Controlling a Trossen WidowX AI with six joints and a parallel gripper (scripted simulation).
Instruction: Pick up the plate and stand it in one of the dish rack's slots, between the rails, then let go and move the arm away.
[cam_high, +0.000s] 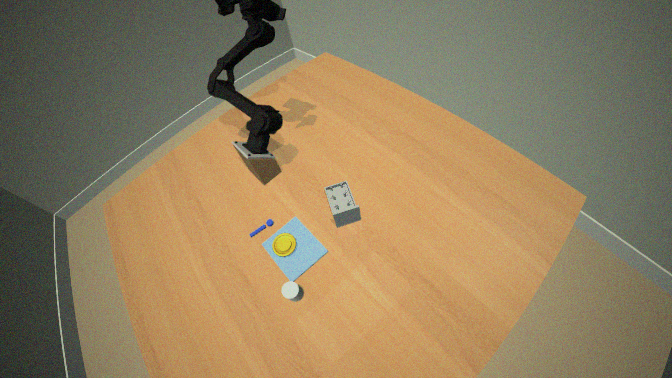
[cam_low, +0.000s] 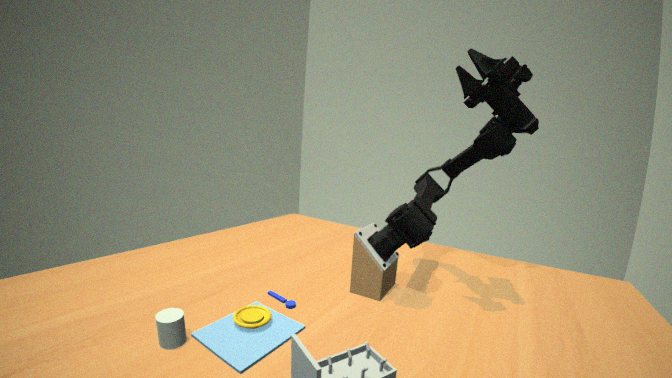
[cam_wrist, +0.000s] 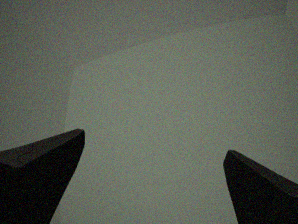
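My gripper tip is now 53 cm above the yellow plate, 35 cm short of it and 28 cm to the left of it. Also, from my gripper tip: grey dish rack (53 cm below, 39 cm ahead, 8 cm to the right); small blue spoon (55 cm below, 28 cm to the right, 25 cm ahead); white cup (52 cm below, 47 cm ahead, 35 cm to the right).
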